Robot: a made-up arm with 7 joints. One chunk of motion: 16 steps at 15 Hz.
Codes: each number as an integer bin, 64 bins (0 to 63) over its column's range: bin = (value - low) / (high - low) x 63, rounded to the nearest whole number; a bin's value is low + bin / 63 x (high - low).
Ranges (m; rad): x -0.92..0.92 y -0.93..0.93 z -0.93..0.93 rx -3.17..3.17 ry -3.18..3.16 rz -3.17..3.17
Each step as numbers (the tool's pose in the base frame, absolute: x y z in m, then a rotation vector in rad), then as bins.
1 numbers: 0.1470 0.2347 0.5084 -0.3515 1.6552 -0.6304
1 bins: 37 39 49 28 48 25
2 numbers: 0.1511 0.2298 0.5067 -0.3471 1.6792 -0.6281
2 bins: 37 39 49 28 48 25
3 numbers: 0.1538 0.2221 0.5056 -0.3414 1.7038 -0.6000
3 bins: 37 39 49 28 49 26
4 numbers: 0.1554 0.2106 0.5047 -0.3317 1.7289 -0.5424
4 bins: 37 39 49 28 49 26
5 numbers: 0.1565 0.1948 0.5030 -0.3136 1.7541 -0.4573
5 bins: 37 38 49 28 49 27
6 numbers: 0.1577 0.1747 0.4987 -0.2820 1.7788 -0.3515
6 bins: 37 37 48 29 49 28
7 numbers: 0.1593 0.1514 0.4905 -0.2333 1.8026 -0.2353
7 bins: 37 37 48 29 50 29
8 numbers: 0.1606 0.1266 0.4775 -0.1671 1.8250 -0.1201
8 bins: 37 36 48 30 50 30
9 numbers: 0.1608 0.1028 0.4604 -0.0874 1.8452 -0.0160
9 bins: 37 35 47 31 50 31
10 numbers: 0.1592 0.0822 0.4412 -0.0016 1.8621 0.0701
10 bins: 37 34 46 31 50 32
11 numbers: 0.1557 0.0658 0.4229 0.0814 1.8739 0.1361
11 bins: 37 34 46 32 50 33
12 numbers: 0.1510 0.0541 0.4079 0.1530 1.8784 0.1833
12 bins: 37 33 45 33 50 33
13 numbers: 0.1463 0.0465 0.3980 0.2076 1.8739 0.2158
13 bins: 37 33 45 34 50 34
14 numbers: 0.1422 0.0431 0.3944 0.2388 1.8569 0.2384
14 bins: 36 33 45 34 50 34
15 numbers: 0.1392 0.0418 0.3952 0.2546 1.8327 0.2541
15 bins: 36 33 45 34 50 34
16 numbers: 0.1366 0.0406 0.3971 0.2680 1.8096 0.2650
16 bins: 36 33 45 34 50 34
